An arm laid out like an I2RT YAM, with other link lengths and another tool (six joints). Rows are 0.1 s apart.
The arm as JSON. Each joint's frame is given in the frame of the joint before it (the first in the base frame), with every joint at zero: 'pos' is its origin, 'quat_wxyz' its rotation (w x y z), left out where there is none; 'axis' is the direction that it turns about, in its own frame. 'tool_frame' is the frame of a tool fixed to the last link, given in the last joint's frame.
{
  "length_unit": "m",
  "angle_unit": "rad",
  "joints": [
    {
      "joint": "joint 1",
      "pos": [
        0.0,
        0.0,
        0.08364
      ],
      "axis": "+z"
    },
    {
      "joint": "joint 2",
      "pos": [
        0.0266,
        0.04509,
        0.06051
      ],
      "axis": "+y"
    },
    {
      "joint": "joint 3",
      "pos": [
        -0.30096,
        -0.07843,
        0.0
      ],
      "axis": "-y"
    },
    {
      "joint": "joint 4",
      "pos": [
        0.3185,
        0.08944,
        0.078
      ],
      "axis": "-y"
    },
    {
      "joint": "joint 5",
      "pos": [
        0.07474,
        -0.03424,
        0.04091
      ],
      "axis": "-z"
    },
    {
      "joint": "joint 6",
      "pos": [
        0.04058,
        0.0,
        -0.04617
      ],
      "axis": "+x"
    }
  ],
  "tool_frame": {
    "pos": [
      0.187,
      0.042,
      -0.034
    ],
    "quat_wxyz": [
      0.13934,
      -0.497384,
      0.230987,
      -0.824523
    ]
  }
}
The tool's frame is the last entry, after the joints.
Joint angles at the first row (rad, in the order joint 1, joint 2, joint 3, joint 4, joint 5, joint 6):
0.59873, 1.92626, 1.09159, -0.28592, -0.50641, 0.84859
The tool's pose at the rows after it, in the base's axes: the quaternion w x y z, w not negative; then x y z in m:
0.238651 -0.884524 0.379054 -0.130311 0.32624 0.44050 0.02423
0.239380 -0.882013 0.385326 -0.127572 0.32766 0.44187 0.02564
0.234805 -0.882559 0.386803 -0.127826 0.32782 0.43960 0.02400
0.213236 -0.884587 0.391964 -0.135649 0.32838 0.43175 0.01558
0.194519 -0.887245 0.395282 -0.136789 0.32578 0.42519 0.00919
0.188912 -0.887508 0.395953 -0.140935 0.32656 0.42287 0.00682
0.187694 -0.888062 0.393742 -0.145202 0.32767 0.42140 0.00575
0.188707 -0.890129 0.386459 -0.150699 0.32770 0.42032 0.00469
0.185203 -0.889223 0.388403 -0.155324 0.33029 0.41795 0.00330
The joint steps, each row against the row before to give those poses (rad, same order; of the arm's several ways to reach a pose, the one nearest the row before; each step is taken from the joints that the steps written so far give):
-0.00040, 0.00001, 0.00001, 0.01793, -0.00801, 0.00037
0.00002, -0.00001, -0.00002, 0.00612, -0.00267, 0.01643
-0.00229, 0.00000, 0.00000, -0.00840, 0.00458, -0.00115
-0.00077, 0.00000, 0.00001, -0.02938, 0.03662, -0.00001
0.00001, -0.00001, 0.00000, -0.03129, 0.02213, 0.00039
-0.00002, 0.00002, 0.00001, -0.00571, 0.01296, -0.00116
-0.00113, -0.00002, 0.00036, -0.00113, 0.00725, -0.00761
0.00000, 0.00002, 0.00004, -0.00003, 0.00572, -0.01794
-0.00268, -0.00038, -0.00002, -0.00113, 0.01107, -0.00001

